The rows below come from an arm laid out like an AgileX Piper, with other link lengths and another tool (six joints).
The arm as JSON. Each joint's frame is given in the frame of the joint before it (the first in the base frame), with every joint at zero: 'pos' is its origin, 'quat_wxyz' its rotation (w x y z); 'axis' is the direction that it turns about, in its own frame. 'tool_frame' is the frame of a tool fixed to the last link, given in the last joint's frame.
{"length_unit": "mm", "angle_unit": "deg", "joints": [
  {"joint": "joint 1", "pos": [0.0, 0.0, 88.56], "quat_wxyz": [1.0, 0.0, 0.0, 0.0], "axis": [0.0, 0.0, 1.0]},
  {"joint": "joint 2", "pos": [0.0, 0.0, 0.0], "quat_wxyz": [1.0, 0.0, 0.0, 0.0], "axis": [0.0, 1.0, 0.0]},
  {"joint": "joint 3", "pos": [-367.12, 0.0, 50.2], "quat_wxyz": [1.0, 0.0, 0.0, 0.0], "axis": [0.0, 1.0, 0.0]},
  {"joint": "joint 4", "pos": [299.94, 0.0, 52.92], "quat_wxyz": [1.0, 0.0, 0.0, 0.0], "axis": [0.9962, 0.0, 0.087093]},
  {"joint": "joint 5", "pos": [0.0, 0.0, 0.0], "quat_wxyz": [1.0, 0.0, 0.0, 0.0], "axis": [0.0, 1.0, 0.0]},
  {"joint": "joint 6", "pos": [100.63, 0.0, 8.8], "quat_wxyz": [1.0, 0.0, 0.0, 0.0], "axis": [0.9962, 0.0, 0.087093]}
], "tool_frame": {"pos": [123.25, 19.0, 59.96], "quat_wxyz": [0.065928, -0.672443, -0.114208, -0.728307]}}
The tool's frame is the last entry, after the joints.
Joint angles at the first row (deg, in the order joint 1, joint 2, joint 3, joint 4, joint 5, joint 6):
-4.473, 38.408, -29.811, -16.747, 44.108, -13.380
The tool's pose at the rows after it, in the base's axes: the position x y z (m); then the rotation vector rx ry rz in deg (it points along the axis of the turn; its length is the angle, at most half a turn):
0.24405 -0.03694 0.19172 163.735 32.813 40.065
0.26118 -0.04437 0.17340 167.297 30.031 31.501
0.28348 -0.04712 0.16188 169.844 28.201 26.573
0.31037 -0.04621 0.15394 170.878 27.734 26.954
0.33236 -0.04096 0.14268 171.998 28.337 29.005
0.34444 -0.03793 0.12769 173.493 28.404 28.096
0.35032 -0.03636 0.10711 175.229 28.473 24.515
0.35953 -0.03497 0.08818 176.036 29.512 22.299
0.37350 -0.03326 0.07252 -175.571 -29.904 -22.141
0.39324 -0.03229 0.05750 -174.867 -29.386 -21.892
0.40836 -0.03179 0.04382 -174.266 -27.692 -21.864
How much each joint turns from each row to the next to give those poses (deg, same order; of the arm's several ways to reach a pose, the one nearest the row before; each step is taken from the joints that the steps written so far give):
0.001, 7.344, -0.940, -2.425, 2.399, 1.955
-0.003, 7.533, -2.136, -1.189, 1.375, 2.626
0.001, 6.831, -2.690, -0.001, -0.066, 1.667
0.002, 5.356, -1.662, -0.001, -3.438, 1.546
-0.002, 4.110, -0.240, 0.785, -4.809, 0.682
0.001, 3.566, -0.127, 0.654, -2.479, 0.356
0.000, 3.757, 0.001, 0.408, -1.155, 0.092
0.001, 3.864, -0.101, -0.327, -2.274, 0.147
-0.001, 3.854, -0.426, -0.490, -3.251, 0.814
0.001, 4.649, -1.809, -0.127, -2.538, 0.917
-0.001, 3.740, -1.385, 0.000, -2.052, 1.474

